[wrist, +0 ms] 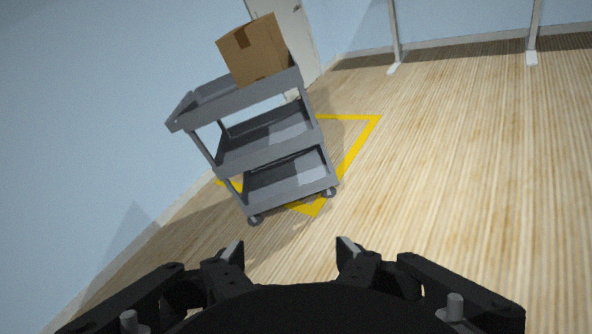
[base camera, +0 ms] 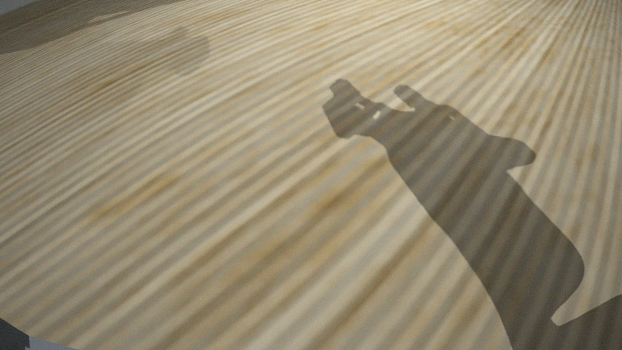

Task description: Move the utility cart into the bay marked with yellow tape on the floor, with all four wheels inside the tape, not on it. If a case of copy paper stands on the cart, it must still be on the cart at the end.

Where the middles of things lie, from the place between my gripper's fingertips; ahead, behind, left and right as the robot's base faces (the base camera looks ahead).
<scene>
Right now the brown case of copy paper (wrist: pixel 253 51) is 117 cm ahead of my hand, 13 cm to the left of it and 7 cm below it.
</scene>
